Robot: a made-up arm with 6 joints. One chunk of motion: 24 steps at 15 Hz.
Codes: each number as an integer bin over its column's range. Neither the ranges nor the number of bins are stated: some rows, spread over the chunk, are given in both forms.
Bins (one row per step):
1: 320 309 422 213 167 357
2: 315 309 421 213 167 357
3: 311 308 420 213 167 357
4: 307 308 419 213 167 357
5: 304 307 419 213 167 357
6: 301 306 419 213 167 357
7: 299 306 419 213 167 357
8: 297 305 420 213 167 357
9: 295 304 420 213 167 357
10: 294 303 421 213 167 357
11: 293 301 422 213 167 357
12: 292 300 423 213 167 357
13: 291 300 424 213 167 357
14: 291 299 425 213 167 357
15: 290 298 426 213 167 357
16: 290 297 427 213 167 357
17: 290 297 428 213 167 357
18: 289 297 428 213 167 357
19: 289 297 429 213 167 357
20: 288 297 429 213 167 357
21: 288 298 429 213 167 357
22: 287 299 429 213 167 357
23: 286 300 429 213 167 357
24: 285 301 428 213 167 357
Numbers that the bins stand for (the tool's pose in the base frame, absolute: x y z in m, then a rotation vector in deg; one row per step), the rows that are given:
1: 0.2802 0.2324 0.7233 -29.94 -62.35 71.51
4: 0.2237 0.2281 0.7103 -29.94 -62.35 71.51
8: 0.1803 0.2150 0.7147 -29.94 -62.35 71.51
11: 0.1629 0.1977 0.7233 -29.94 -62.35 71.51
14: 0.1542 0.1890 0.7364 -29.94 -62.35 71.51
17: 0.1499 0.1803 0.7494 -29.94 -62.35 71.51
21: 0.1412 0.1846 0.7538 -29.94 -62.35 71.51
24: 0.1282 0.1977 0.7494 -29.94 -62.35 71.51
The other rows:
2: 0.2585 0.2324 0.7190 -29.94 -62.35 71.51
3: 0.2411 0.2281 0.7147 -29.94 -62.35 71.51
5: 0.2107 0.2237 0.7103 -29.94 -62.35 71.51
6: 0.1977 0.2194 0.7103 -29.94 -62.35 71.51
7: 0.1890 0.2194 0.7103 -29.94 -62.35 71.51
9: 0.1716 0.2107 0.7147 -29.94 -62.35 71.51
10: 0.1673 0.2064 0.7190 -29.94 -62.35 71.51
12: 0.1586 0.1933 0.7277 -29.94 -62.35 71.51
13: 0.1542 0.1933 0.7320 -29.94 -62.35 71.51
15: 0.1499 0.1846 0.7407 -29.94 -62.35 71.51
16: 0.1499 0.1803 0.7451 -29.94 -62.35 71.51
18: 0.1455 0.1803 0.7494 -29.94 -62.35 71.51
19: 0.1455 0.1803 0.7538 -29.94 -62.35 71.51
20: 0.1412 0.1803 0.7538 -29.94 -62.35 71.51
22: 0.1368 0.1890 0.7538 -29.94 -62.35 71.51
23: 0.1325 0.1933 0.7538 -29.94 -62.35 71.51

